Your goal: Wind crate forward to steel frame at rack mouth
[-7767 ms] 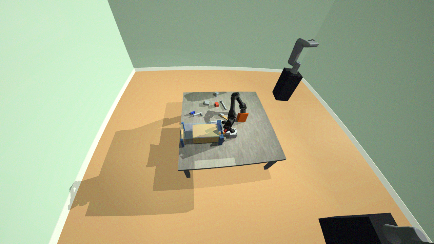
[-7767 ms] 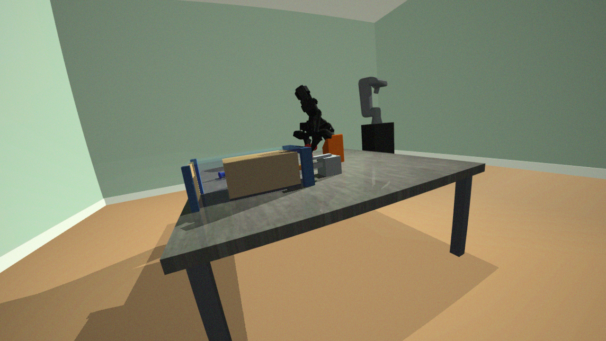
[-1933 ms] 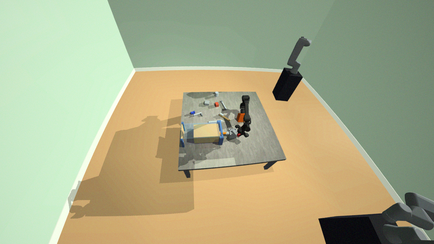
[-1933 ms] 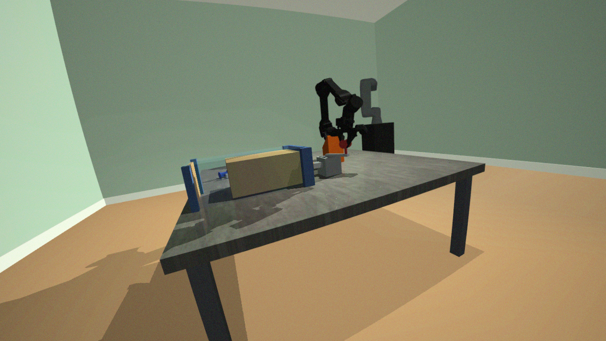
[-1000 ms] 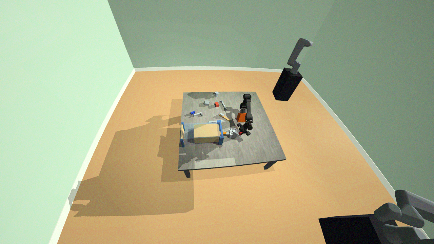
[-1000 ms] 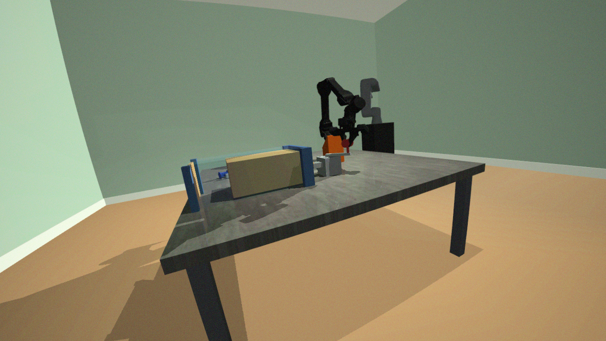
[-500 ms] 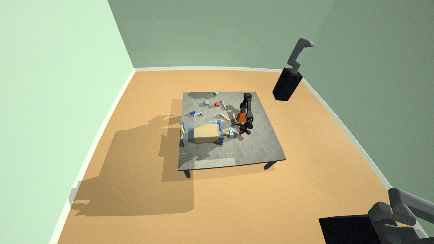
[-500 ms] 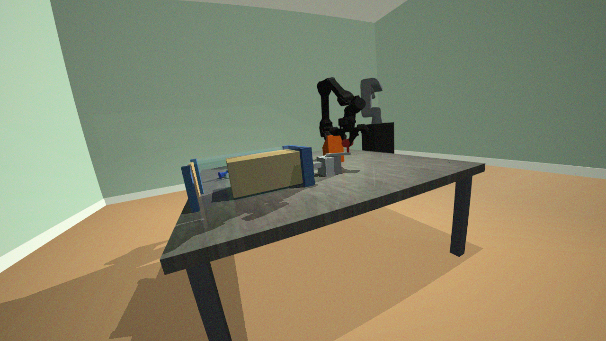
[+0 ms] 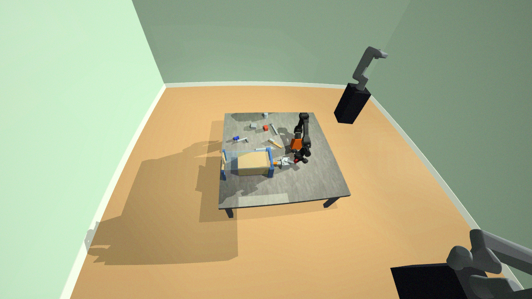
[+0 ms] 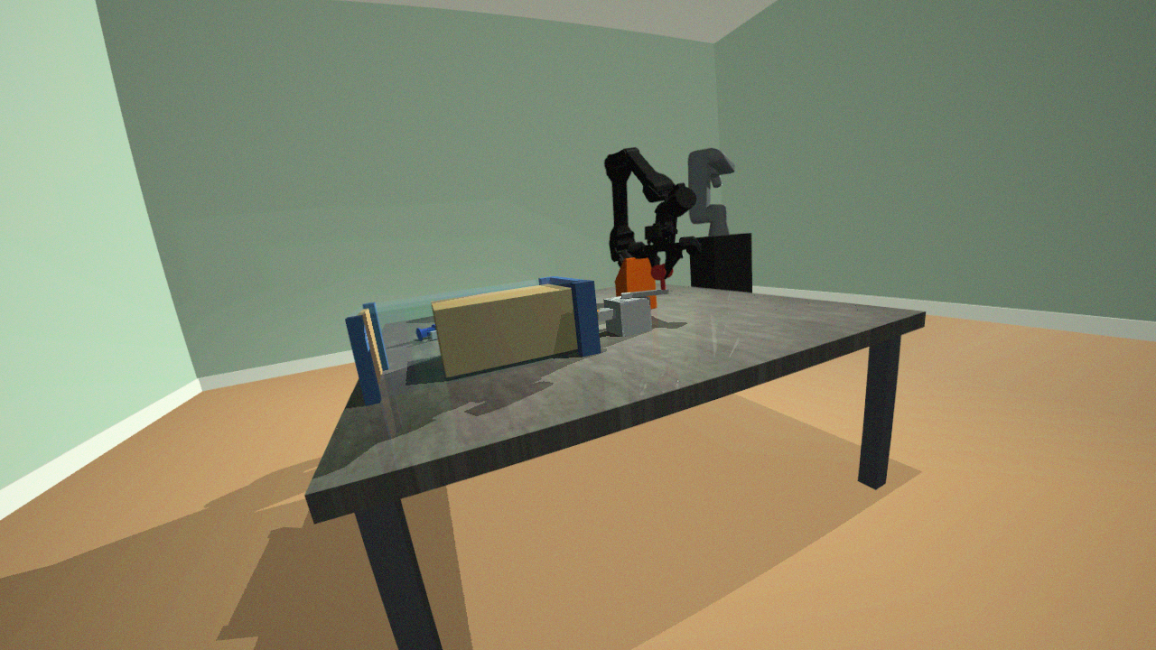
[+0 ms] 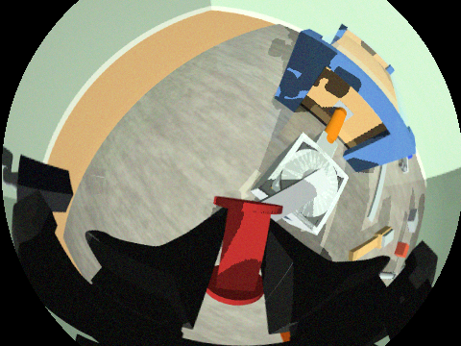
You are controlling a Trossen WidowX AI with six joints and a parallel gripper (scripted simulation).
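Now: gripper tip 100 mm above the grey winch, 70 mm short of it and 50 mm to the left of it. Also, from my gripper tip: tan-handled tool 340 mm to the right, 180 mm ahead, 110 mm below; red knob 10 mm to the right, 10 mm behind; grey bar 300 mm ahead, 250 mm to the right, 130 mm below.
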